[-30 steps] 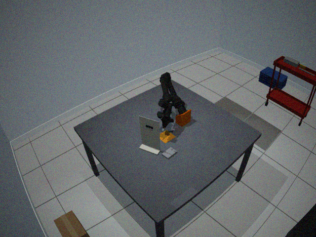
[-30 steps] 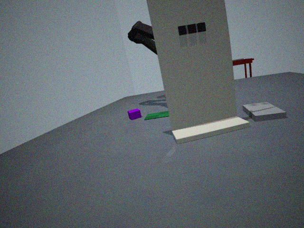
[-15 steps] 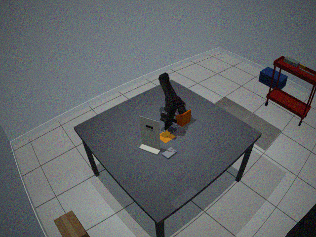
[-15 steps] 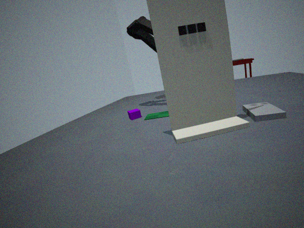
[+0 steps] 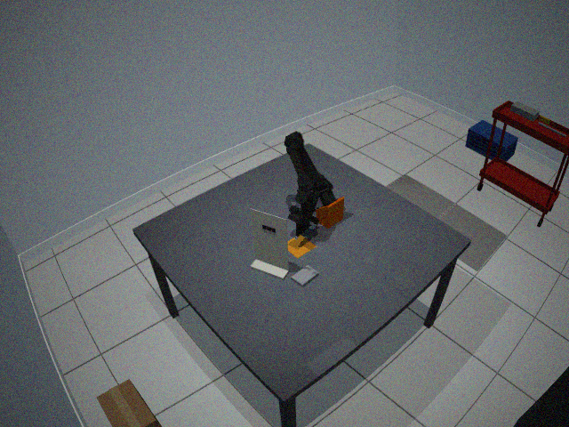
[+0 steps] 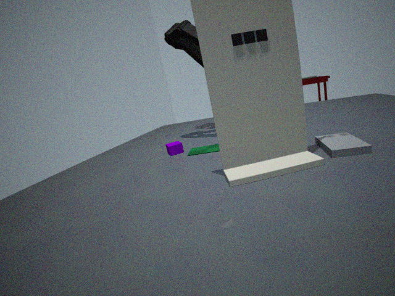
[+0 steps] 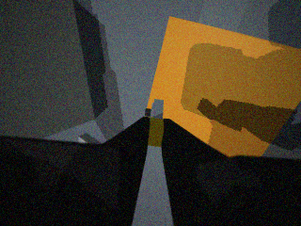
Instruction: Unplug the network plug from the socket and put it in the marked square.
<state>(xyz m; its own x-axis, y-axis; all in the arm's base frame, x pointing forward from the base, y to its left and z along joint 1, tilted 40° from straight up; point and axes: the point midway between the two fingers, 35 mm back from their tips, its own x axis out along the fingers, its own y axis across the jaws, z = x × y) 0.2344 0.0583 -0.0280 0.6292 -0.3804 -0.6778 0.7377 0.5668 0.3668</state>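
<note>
Right now the orange marked square is 1 cm behind my gripper tip and 7 cm below it. From my gripper tip the other things lie so: yellow plug (right at my gripper tip); then green patch (3 cm ahead, 15 cm to the right, 7 cm below); then upright pale panel (18 cm ahead, 4 cm to the left, 7 cm above).
</note>
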